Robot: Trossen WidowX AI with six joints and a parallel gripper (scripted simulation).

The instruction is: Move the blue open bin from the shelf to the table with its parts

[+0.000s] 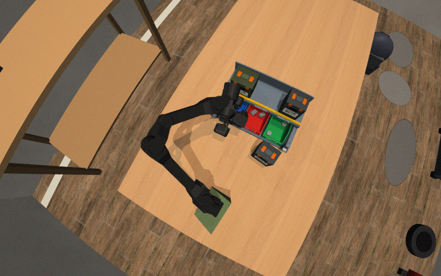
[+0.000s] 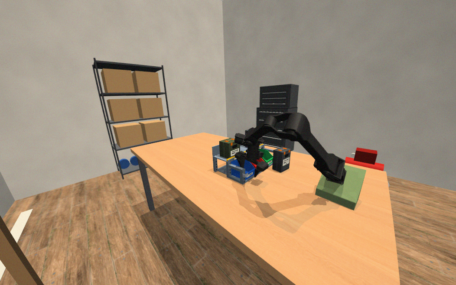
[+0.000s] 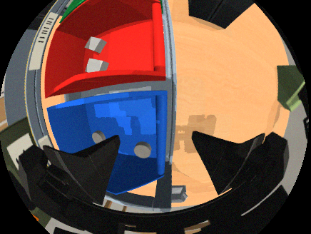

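The blue open bin is 60 mm ahead of my hand and 20 mm below it. Round my hand: olive case: 140 mm ahead, 90 mm above, 10 mm to the left; red bin: 110 mm to the right, 70 mm ahead, 20 mm below; green bin: 220 mm to the right, 70 mm ahead, 20 mm below.
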